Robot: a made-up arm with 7 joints.
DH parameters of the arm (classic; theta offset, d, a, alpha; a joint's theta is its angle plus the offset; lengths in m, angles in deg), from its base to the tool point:
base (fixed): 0 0 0 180
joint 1: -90 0.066 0.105 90
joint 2: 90 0.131 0.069 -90
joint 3: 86.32 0 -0.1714 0
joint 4: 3.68 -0.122 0.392 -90
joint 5: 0 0.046 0.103 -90
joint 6: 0 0.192 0.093 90
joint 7: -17.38 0 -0.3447 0
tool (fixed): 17.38 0.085 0 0
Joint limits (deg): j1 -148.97..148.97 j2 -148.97..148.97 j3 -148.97..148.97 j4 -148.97..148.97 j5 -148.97..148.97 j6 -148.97..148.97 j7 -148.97..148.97
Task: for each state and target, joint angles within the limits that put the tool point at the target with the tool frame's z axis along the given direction. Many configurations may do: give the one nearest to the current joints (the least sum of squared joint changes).
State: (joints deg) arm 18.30 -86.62 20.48 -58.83 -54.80 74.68 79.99
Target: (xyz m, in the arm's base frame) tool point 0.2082 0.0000 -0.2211 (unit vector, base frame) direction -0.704 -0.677 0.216
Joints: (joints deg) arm 65.62 -62.02 46.13 -59.39 -65.93 15.32 100.12
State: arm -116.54 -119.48 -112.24 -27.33 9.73 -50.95 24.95
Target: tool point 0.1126 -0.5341 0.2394 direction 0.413 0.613 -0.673
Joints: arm -103.35 -124.36 -75.21 -48.45 14.43 -92.42 19.35
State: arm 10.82 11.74 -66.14 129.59 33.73 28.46 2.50
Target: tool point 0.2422 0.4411 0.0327 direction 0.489 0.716 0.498
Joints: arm 26.66 43.55 -96.22 105.96 45.44 23.11 10.32
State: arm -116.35 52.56 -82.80 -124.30 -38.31 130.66 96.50
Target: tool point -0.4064 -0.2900 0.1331 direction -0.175 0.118 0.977
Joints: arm -94.92 60.88 -91.71 -128.33 -69.02 124.01 116.52
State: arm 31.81 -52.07 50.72 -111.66 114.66 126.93 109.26
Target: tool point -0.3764 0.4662 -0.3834 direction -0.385 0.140 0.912
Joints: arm -13.82 -16.28 27.33 -120.91 148.97 112.99 84.25
